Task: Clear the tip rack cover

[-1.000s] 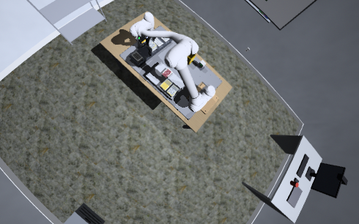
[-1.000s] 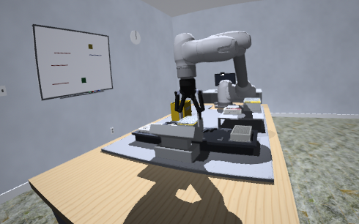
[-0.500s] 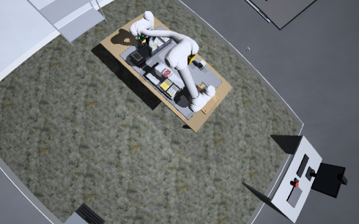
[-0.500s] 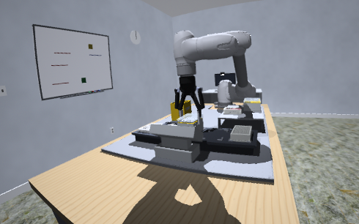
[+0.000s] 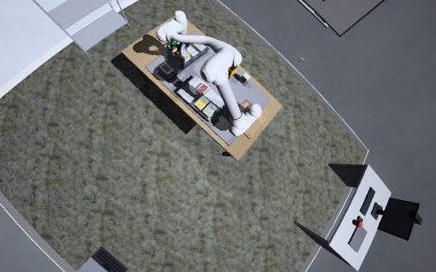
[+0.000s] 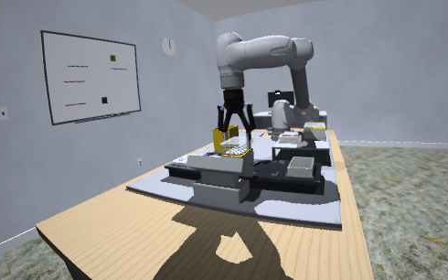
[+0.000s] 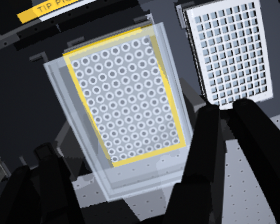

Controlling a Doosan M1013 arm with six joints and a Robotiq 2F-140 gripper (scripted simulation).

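Now: hand 5 cm above the yellow-framed tip rack and 1 cm to the left of it. Also, from my hand: yellow waste bin (39 cm behind, 35 cm to the right, 11 cm below); then raised shelf (52 cm behind, 11 cm to the left, 9 cm below); then red-topped labware item (45 cm behind, 8 cm below, 6 cm to the left).
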